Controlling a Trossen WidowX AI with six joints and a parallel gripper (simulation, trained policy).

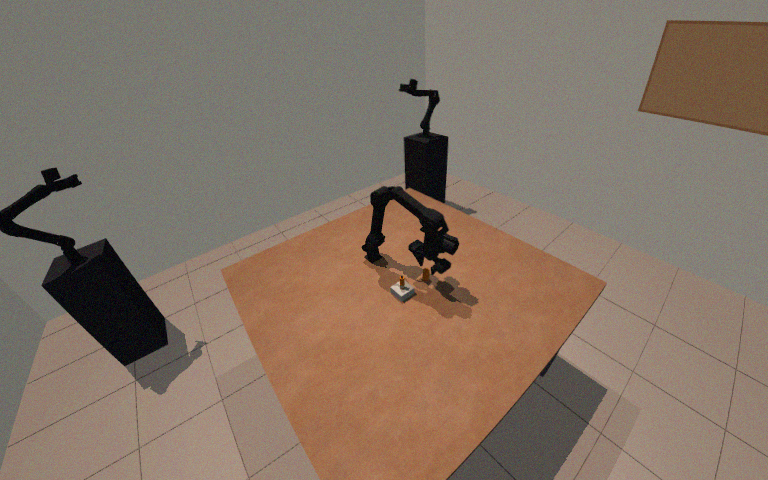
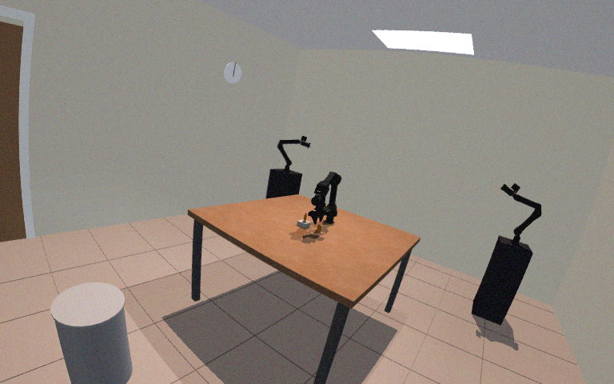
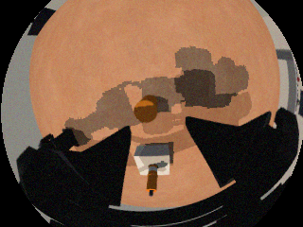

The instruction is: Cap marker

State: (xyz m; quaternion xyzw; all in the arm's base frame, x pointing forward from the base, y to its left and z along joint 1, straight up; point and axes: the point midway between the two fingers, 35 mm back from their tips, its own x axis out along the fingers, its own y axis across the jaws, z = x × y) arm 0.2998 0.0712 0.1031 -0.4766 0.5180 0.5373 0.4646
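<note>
The orange cap lies 40 mm below my gripper tip, 20 mm behind it and 10 mm to the left of it. Also, from my gripper tip: orange marker (120 mm to the right, 20 mm behind); white holder block (120 mm to the right, 50 mm below, 20 mm behind).
</note>
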